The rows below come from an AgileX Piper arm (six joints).
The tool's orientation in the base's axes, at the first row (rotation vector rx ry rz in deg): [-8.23 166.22 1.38]
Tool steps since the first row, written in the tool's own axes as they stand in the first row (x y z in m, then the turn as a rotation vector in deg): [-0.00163 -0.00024 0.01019 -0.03 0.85 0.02]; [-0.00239 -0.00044 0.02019 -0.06 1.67 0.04]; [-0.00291 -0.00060 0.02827 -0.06 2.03 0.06]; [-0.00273 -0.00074 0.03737 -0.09 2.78 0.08]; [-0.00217 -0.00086 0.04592 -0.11 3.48 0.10]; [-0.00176 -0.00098 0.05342 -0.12 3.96 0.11]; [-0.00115 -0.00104 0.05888 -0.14 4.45 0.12]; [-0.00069 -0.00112 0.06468 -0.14 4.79 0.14]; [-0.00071 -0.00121 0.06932 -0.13 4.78 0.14]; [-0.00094 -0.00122 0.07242 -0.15 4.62 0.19]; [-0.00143 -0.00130 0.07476 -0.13 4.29 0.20]
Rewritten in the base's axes. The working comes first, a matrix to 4 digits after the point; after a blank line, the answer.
The tool's axes in the first row as the columns of a matrix, in the base's axes (used below as rounded here):
[-0.9673 -0.0993 0.2335]
[-0.0955 0.9950 0.0279]
[-0.2352 0.0047 -0.9719]

[0.00398 0.00020 -0.00952 -0.05 0.85 -0.01]; [0.00707 0.00035 -0.01906 -0.10 1.67 -0.02]; [0.00948 0.00047 -0.02679 -0.13 2.03 -0.03]; [0.01144 0.00057 -0.03568 -0.17 2.78 -0.04]; [0.01291 0.00063 -0.04412 -0.22 3.48 -0.05]; [0.01427 0.00068 -0.05151 -0.25 3.95 -0.06]; [0.01496 0.00072 -0.05696 -0.28 4.44 -0.06]; [0.01588 0.00076 -0.06271 -0.31 4.78 -0.08]; [0.01699 0.00080 -0.06721 -0.32 4.77 -0.08]; [0.01794 0.00090 -0.07017 -0.27 4.62 -0.13]; [0.01897 0.00093 -0.07233 -0.25 4.29 -0.14]
